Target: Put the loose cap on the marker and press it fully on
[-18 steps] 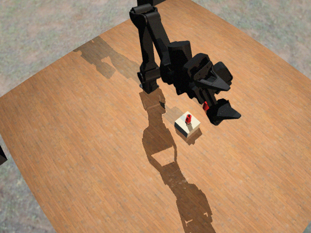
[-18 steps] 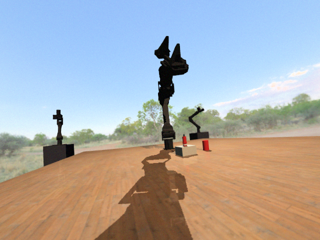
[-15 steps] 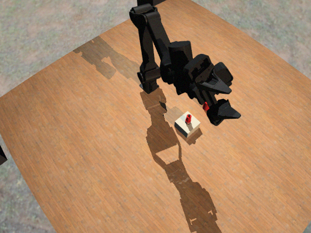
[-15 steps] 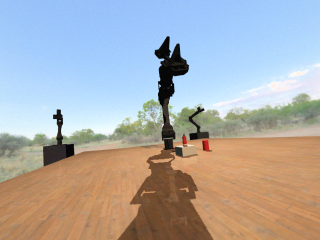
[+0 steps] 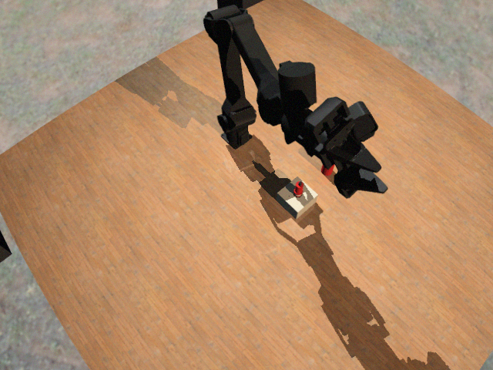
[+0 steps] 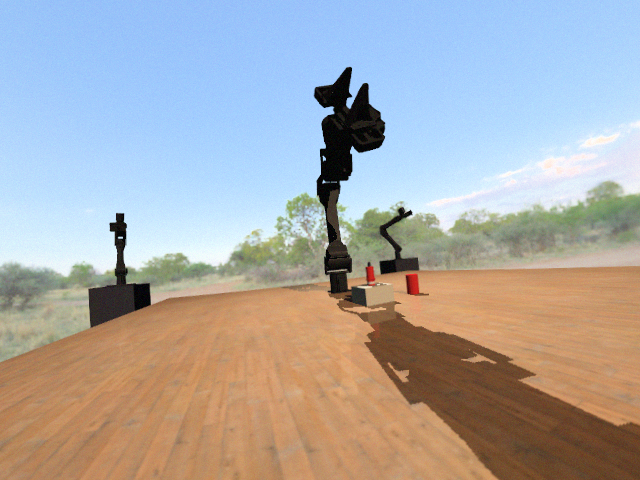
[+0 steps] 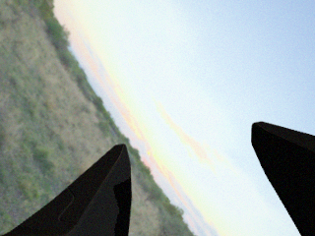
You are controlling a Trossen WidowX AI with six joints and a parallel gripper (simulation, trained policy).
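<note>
Right now my gripper tip is 39 cm above the red cap, 21 cm to the right of it and 19 cm past it. The rest, counted from my gripper tip: pale holder block 40 cm below, 18 cm behind, 8 cm to the left.
</note>
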